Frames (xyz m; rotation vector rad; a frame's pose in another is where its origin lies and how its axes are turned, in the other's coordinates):
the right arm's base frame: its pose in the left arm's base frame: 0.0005 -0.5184 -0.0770 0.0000 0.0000 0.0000
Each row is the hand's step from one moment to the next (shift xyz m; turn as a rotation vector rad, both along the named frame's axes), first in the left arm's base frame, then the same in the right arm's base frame.
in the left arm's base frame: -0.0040 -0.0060 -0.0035 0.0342 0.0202 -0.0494
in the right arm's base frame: -0.0040 -0.0060 -0.0035 0.0342 0.0202 -0.0494
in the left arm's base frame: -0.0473 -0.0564 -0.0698 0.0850 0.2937 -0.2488
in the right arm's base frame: -0.0473 -0.0564 -0.0698 0.0850 0.2937 -0.2488
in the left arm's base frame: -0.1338 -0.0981 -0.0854 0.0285 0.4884 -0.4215
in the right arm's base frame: -0.1338 -0.0981 -0.0854 0.0285 0.4884 -0.4215
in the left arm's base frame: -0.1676 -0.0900 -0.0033 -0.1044 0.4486 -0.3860
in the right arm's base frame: -0.1676 -0.0900 -0.0033 -0.1044 0.4486 -0.3860
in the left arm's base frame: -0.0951 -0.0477 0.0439 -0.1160 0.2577 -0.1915
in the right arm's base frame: -0.0951 -0.0477 0.0439 -0.1160 0.2577 -0.1915
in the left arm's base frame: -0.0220 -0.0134 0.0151 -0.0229 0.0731 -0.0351
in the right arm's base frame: -0.0220 -0.0134 0.0151 -0.0229 0.0731 -0.0351
